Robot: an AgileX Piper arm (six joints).
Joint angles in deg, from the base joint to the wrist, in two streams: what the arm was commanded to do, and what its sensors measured. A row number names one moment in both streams.
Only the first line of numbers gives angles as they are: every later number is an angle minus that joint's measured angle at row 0.
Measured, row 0: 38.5 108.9 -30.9 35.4 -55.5 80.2
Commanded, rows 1 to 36: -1.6 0.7 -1.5 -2.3 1.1 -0.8; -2.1 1.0 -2.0 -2.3 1.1 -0.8; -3.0 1.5 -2.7 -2.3 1.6 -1.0; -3.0 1.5 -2.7 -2.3 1.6 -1.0; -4.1 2.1 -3.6 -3.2 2.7 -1.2; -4.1 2.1 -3.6 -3.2 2.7 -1.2; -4.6 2.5 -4.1 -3.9 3.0 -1.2; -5.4 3.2 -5.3 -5.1 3.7 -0.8; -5.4 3.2 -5.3 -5.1 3.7 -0.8; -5.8 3.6 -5.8 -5.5 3.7 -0.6; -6.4 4.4 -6.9 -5.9 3.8 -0.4; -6.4 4.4 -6.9 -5.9 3.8 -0.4; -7.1 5.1 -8.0 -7.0 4.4 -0.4; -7.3 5.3 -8.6 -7.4 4.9 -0.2; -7.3 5.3 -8.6 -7.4 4.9 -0.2; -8.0 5.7 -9.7 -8.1 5.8 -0.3; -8.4 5.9 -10.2 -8.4 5.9 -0.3; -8.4 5.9 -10.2 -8.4 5.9 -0.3; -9.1 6.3 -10.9 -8.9 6.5 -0.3; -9.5 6.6 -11.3 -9.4 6.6 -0.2; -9.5 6.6 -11.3 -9.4 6.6 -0.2; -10.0 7.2 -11.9 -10.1 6.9 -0.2; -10.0 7.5 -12.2 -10.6 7.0 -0.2; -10.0 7.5 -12.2 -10.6 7.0 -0.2; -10.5 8.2 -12.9 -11.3 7.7 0.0; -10.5 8.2 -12.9 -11.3 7.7 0.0; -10.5 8.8 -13.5 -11.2 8.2 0.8; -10.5 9.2 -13.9 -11.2 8.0 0.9; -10.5 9.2 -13.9 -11.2 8.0 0.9; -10.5 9.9 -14.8 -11.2 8.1 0.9; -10.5 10.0 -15.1 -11.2 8.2 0.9; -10.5 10.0 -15.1 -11.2 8.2 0.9; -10.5 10.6 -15.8 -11.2 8.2 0.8; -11.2 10.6 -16.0 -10.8 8.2 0.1; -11.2 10.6 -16.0 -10.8 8.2 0.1; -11.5 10.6 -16.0 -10.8 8.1 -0.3
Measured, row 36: -10.5 10.6 -15.2 -10.4 8.2 0.6
